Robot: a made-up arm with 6 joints.
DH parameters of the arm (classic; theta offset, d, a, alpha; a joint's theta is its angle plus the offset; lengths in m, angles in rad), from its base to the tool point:
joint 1: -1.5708 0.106 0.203 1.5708
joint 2: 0 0.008 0.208 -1.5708
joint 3: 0 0.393 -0.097 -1.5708
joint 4: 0 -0.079 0.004 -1.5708
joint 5: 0 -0.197 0.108 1.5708
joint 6: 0 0.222 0.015 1.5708
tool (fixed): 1.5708 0.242 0 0
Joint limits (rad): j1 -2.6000..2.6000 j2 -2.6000..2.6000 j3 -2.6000..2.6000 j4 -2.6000..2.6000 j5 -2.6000..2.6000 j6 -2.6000..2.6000
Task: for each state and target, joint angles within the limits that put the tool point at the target. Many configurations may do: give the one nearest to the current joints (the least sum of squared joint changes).
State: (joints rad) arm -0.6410 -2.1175 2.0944 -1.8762 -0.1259 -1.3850
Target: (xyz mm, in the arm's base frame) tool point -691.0 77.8 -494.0
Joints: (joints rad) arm -0.9882 -1.9360 2.3553 -1.3120 0.2341 -0.6505
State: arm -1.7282 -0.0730 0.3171 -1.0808 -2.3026 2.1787
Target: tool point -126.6 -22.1 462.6
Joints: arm -1.7252 -0.4688 0.1768 -0.6020 -2.0010 1.9459
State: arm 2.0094 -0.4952 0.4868 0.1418 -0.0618 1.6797
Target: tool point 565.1 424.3 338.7
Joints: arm 1.8231 -0.4578 0.5651 0.2961 -0.1315 1.8818
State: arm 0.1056 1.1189 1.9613 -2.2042 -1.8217 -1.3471
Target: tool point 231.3 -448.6 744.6
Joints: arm 0.5287 0.8074 2.3614 -1.8569 -2.2530 -1.2752
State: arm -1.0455 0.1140 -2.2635 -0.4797 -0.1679 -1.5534
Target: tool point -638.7 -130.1 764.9
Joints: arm -1.4668 0.1472 -2.5019 -0.3568 -0.0251 -1.3933
